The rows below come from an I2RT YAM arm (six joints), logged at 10 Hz.
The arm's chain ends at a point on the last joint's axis. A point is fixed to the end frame.
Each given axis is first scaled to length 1.
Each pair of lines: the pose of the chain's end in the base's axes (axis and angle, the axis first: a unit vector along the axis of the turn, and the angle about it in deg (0 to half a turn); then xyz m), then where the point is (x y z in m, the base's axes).
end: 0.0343 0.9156 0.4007 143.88 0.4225 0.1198 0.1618
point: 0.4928 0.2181 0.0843
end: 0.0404 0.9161 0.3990 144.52 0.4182 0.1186 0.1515
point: 0.4880 0.2165 0.0731
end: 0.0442 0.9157 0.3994 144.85 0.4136 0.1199 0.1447
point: 0.4832 0.2178 0.0661
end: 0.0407 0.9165 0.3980 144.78 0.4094 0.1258 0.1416
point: 0.4788 0.2236 0.0627
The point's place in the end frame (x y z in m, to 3 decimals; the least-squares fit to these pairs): 0.012 0.004 0.143
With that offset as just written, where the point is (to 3 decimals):
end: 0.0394 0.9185 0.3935 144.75 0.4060 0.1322 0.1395
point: 0.475 0.229 0.060
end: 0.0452 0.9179 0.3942 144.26 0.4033 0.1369 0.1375
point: 0.474 0.233 0.058
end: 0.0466 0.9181 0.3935 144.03 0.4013 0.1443 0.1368
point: 0.473 0.240 0.058
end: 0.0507 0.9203 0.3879 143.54 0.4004 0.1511 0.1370
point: 0.474 0.246 0.057
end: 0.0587 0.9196 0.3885 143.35 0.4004 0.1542 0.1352
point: 0.475 0.248 0.056
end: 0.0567 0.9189 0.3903 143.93 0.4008 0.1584 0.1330
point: 0.474 0.253 0.054
